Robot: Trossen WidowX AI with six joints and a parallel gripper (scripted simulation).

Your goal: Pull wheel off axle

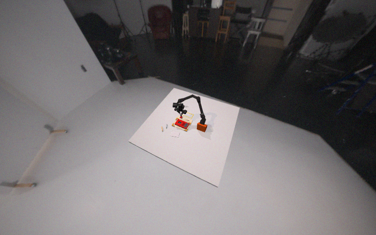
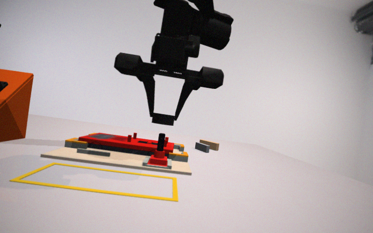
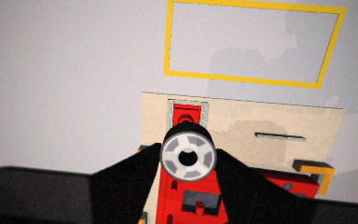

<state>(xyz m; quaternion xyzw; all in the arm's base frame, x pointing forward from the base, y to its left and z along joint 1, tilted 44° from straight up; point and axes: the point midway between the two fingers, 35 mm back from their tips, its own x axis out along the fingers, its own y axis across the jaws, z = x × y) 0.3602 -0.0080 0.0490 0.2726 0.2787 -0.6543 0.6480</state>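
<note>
Now: the upright axle 50 mm below my gripper tip. From my gripper tip the other things lie so: tan block: 310 mm to the left, 160 mm ahead, 80 mm below; then wheel: right at my gripper tip.
</note>
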